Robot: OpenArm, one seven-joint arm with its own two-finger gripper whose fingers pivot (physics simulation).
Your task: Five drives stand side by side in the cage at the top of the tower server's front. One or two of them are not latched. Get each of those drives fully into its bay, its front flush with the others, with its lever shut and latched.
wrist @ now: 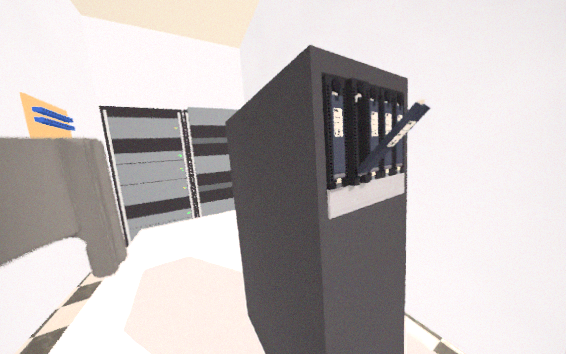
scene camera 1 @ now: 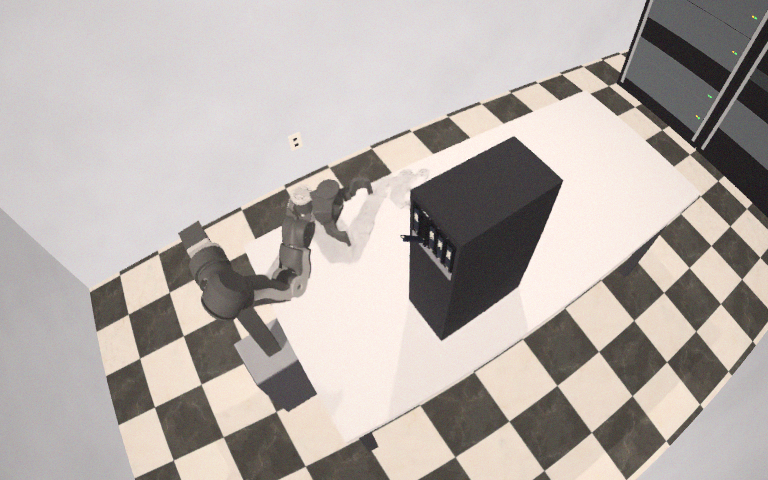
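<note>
The black tower server (scene camera 1: 504, 226) (wrist: 280, 200) stands upright with five drives side by side at the top of its front. The second drive from the left (wrist: 355, 135) has its lever (scene camera 1: 408, 238) (wrist: 401, 131) swung far out, slanting up and outward; its carrier seems to stand slightly proud of its neighbours. The leftmost drive (scene camera 1: 416, 219) (wrist: 338, 150) and the third (scene camera 1: 432, 235) (wrist: 374, 120), fourth and fifth drives have upright levers that look shut. My gripper (scene camera 1: 360, 217) is open and empty, in front of the tower and apart from the lever. Part of one finger shows at the left of the wrist view.
The tower stands on a white table (scene camera 1: 351, 316) (wrist: 200, 245). A light strip (scene camera 1: 437, 264) (wrist: 367, 195) runs below the drives. My arm (scene camera 1: 295, 243) reaches in from its pedestal at the table's near end. Equipment racks (scene camera 1: 673, 67) stand beyond the table's far end.
</note>
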